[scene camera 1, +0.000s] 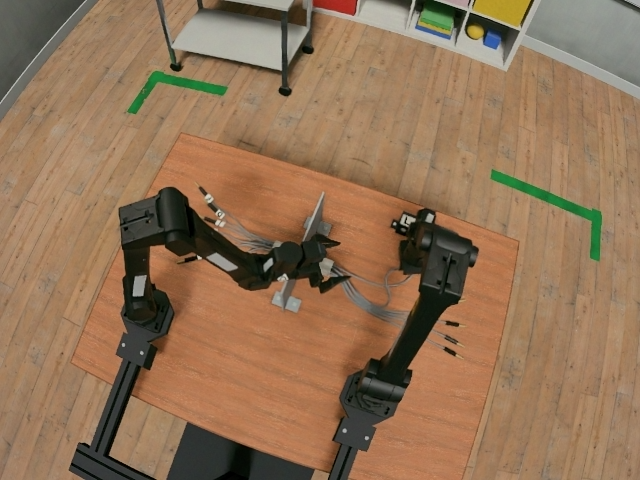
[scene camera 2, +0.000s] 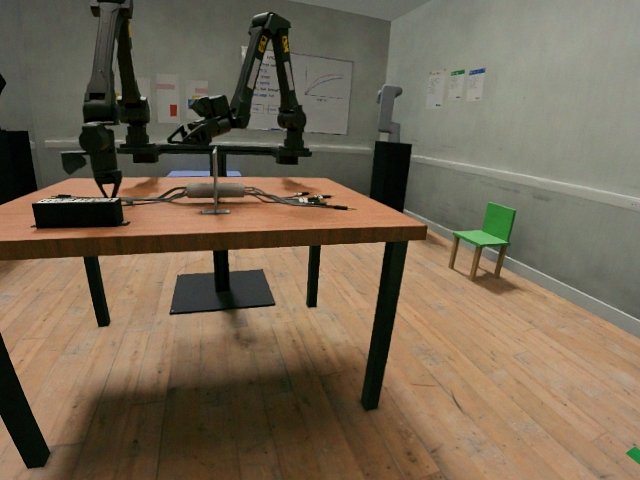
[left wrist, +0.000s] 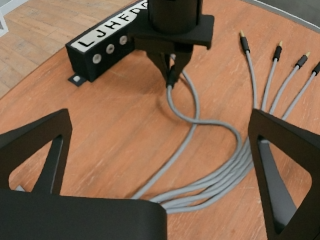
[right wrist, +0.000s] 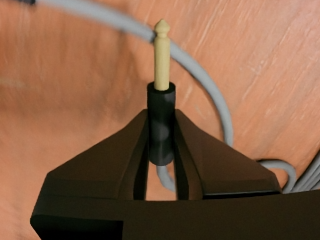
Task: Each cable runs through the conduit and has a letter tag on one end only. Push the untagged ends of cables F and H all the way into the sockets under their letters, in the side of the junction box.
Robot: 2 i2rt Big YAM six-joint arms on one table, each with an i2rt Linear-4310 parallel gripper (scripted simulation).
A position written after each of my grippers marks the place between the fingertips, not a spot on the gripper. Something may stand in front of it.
Note:
In view: my left gripper (left wrist: 160,118) and my right gripper (scene camera 2: 111,204).
My right gripper is seen too in the left wrist view (left wrist: 172,80) and in the right wrist view (right wrist: 161,119).

